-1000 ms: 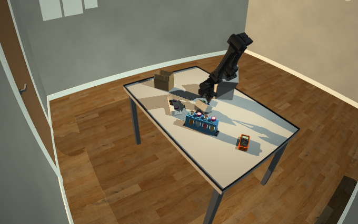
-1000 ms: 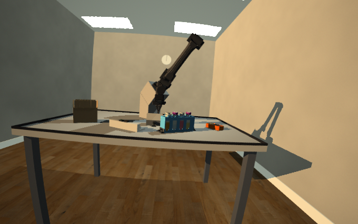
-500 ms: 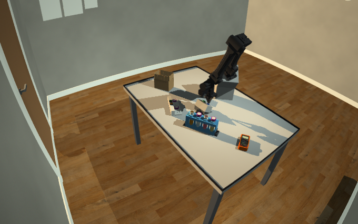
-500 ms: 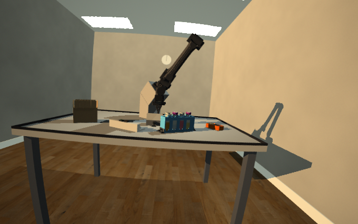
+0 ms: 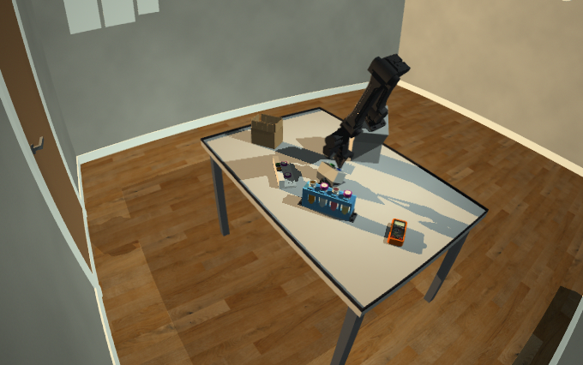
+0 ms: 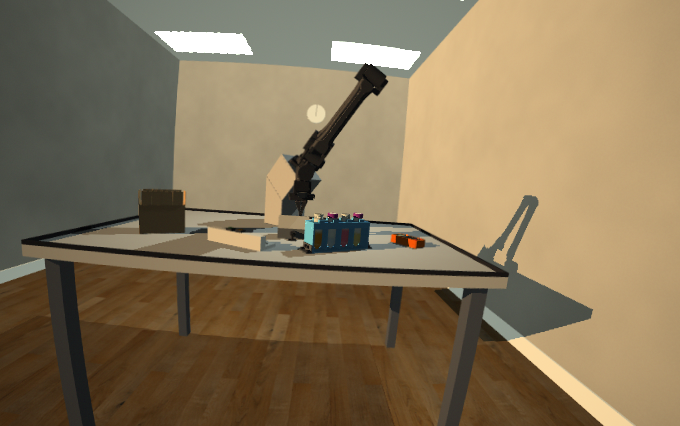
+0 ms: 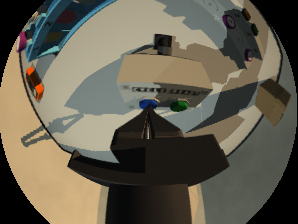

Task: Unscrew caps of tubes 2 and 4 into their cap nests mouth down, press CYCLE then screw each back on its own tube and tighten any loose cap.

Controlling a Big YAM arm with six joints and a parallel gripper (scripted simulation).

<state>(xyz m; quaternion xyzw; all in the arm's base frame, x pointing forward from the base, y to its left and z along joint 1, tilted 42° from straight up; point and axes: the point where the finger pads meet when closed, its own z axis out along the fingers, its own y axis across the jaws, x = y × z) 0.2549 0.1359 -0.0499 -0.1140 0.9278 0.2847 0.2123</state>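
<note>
The blue cycle key is 1 cm ahead of my hand and 1 cm below it. From my hand the other things lie so: orange multimeter (7 cm behind, 43 cm to the left, 6 cm below); beige key housing (3 cm ahead, 1 cm to the right, 2 cm below); green ready key (2 cm ahead, 4 cm to the right, 1 cm below).
</note>
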